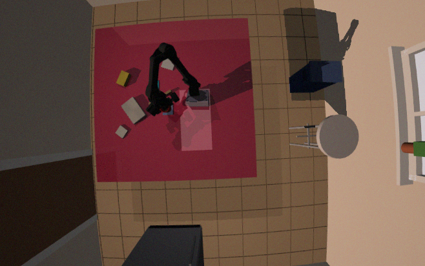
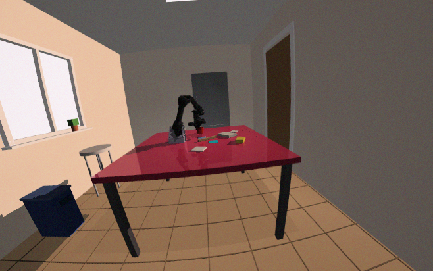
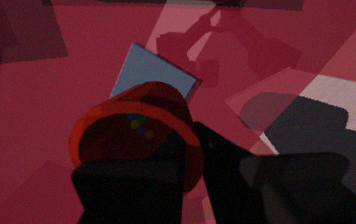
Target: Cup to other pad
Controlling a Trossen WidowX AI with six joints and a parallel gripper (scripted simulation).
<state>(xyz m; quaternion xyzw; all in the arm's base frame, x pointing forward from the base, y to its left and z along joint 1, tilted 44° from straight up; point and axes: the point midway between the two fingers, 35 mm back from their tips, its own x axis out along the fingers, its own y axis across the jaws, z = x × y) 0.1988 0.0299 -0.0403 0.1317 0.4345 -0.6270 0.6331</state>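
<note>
Right now my gripper tip is 30 mm short of the red cup and 10 mm to the right of it. Round my gripper tip: wooden stick 90 mm to the right, 80 mm below, 80 mm ahead; teal pad 200 mm to the right, 120 mm ahead, 90 mm below.
</note>
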